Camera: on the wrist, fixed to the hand. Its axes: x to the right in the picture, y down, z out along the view.
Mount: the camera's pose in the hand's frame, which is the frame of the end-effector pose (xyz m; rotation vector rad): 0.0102 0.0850 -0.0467 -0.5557 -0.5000 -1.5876
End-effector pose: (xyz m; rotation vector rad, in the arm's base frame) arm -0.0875 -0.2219 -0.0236 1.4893 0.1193 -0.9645
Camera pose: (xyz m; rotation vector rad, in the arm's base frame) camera -0.0076 -0.2034 0.0291 0.3585 1.2077 -2.2459
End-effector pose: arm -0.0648 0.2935 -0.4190 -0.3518 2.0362 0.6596
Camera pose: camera -0.1443 0.3358 -0.3816 -1.6563 0.6012 0.1835
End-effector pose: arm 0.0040 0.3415 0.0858 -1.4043 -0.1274 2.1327
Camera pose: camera 0.0068 0.2656 0.0246 -0.4591 -1.5156 0.9581
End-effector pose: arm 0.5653 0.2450 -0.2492 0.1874 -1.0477 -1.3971
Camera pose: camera 0.6557 0.2351 -0.2139 -0.2433 0.6720 2.8564
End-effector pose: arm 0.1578 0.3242 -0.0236 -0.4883 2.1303 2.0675
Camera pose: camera 0.1270 0.2772 0.0561 -1.0537 0.3596 1.3703
